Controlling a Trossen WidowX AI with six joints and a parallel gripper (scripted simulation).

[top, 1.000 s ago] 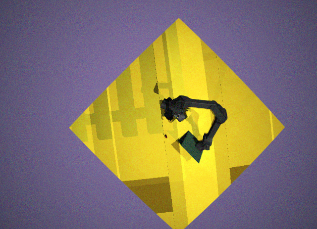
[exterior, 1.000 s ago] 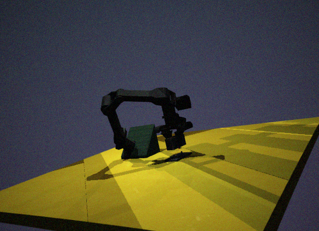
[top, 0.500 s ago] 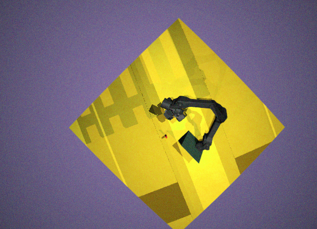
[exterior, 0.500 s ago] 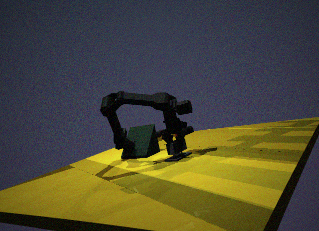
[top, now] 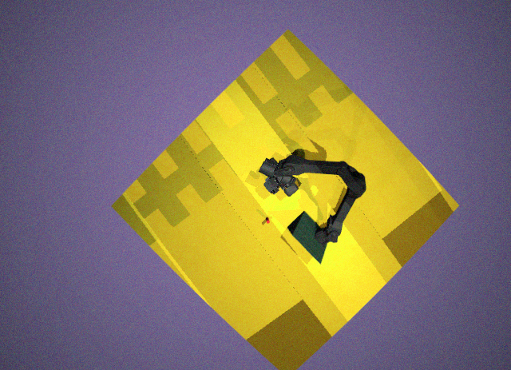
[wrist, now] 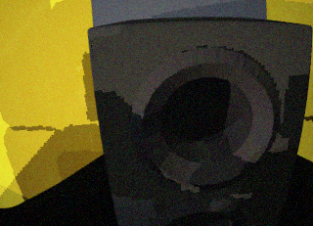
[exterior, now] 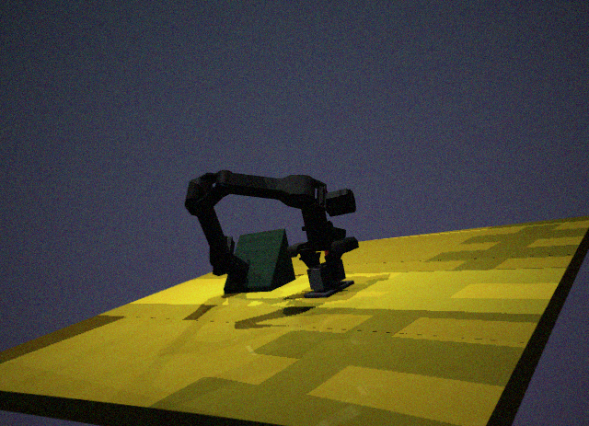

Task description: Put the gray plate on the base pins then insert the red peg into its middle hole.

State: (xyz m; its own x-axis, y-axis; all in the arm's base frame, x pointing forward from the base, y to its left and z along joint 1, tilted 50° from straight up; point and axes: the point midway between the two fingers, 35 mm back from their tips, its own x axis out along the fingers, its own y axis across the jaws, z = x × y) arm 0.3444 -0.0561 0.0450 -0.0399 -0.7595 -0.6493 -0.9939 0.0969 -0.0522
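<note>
My gripper tip is 1 cm above the dark base. Round my gripper tip: red peg: 11 cm behind, 19 cm to the left, 2 cm above; gray plate: 3 cm above.
</note>
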